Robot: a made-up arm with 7 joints.
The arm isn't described. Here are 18 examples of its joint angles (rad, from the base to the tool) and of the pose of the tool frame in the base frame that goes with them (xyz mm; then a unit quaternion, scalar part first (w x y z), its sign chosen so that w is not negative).
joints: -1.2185 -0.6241 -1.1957 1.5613 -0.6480 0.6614 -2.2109
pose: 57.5 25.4 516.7 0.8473 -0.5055 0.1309 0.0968
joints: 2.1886 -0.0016 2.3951 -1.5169 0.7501 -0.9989 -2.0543
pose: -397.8 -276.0 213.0 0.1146 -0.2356 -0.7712 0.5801
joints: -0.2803 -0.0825 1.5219 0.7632 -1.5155 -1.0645 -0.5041
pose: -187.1 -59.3 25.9 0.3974 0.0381 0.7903 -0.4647
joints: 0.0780 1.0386 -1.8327 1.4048 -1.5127 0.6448 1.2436
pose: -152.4 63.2 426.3 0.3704 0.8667 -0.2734 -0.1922
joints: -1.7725 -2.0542 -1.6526 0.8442 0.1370 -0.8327 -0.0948
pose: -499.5 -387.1 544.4 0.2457 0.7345 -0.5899 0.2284
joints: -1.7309 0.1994 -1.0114 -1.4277 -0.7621 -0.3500 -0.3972
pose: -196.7 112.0 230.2 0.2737 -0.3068 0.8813 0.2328
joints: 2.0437 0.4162 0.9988 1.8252 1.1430 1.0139 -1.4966
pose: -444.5 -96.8 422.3 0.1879 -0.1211 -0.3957 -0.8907
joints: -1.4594 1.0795 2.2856 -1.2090 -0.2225 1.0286 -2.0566
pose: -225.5 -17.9 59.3 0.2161 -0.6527 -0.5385 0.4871
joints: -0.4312 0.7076 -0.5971 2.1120 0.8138 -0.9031 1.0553
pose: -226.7 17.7 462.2 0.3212 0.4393 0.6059 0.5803
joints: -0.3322 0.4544 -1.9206 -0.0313 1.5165 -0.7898 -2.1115
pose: -252.2 -106.0 85.1 0.6084 -0.1300 0.7493 -0.2271
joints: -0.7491 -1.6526 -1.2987 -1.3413 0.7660 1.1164 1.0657
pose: -195.5 -496.5 512.6 0.3432 -0.9274 -0.0415 0.1433
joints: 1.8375 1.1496 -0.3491 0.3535 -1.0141 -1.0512 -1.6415
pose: -273.8 -272.8 441.5 0.8289 0.4214 -0.3674 0.0201
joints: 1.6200 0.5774 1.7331 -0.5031 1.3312 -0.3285 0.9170
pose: -258.8 -45.3 356.7 0.4336 0.6005 0.6405 0.2027
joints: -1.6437 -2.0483 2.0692 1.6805 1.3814 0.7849 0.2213
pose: -230.8 57.4 369.1 0.8388 -0.3703 -0.3683 -0.1540
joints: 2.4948 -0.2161 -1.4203 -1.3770 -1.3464 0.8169 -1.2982
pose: -226.4 -121.9 244.2 0.0934 -0.1053 0.9008 0.4108
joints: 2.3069 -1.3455 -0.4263 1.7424 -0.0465 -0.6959 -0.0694
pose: -318.3 -113.0 617.2 0.3935 0.4437 -0.7724 -0.2272
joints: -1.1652 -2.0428 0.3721 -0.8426 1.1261 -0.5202 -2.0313
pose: -114.3 -385.9 584.3 0.9147 -0.0715 -0.1041 -0.3838
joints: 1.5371 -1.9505 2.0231 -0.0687 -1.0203 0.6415 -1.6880
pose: 246.8 -106.1 442.2 0.3687 0.8139 0.2403 0.3793
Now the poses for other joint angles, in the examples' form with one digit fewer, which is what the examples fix.
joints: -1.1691 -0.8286 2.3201 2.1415 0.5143 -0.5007 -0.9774
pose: -257 139 149 0.338 -0.817 -0.352 0.305
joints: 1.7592 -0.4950 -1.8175 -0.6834 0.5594 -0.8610 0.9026
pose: -70 -476 317 0.585 -0.720 -0.023 -0.373
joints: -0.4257 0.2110 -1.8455 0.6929 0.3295 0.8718 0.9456
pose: -356 237 437 0.830 0.531 0.081 0.149
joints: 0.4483 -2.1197 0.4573 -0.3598 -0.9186 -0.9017 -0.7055
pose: -61 -73 261 0.687 -0.421 0.588 0.074
